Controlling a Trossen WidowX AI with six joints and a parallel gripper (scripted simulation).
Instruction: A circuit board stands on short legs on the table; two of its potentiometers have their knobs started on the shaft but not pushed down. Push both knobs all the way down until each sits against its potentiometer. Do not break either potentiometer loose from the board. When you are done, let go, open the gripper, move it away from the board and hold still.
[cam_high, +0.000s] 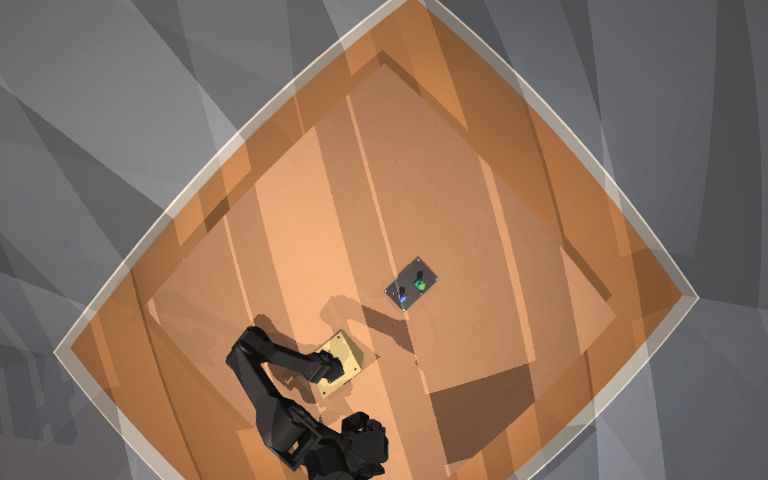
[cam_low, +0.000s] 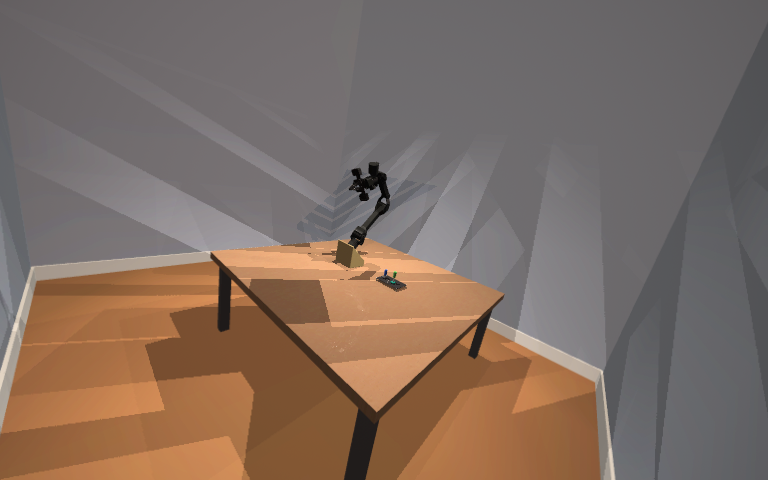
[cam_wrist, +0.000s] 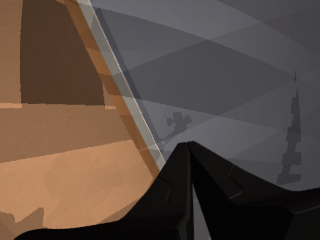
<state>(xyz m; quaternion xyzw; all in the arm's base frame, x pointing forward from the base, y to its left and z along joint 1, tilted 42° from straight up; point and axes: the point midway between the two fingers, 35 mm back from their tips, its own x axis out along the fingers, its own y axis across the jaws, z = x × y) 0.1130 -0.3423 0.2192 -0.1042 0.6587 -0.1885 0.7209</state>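
The blue knob is 43 cm below my gripper tip, 22 cm ahead of it and 19 cm to the left of it. Also, from my gripper tip: green knob: 41 cm below, 29 cm ahead, 19 cm to the left.
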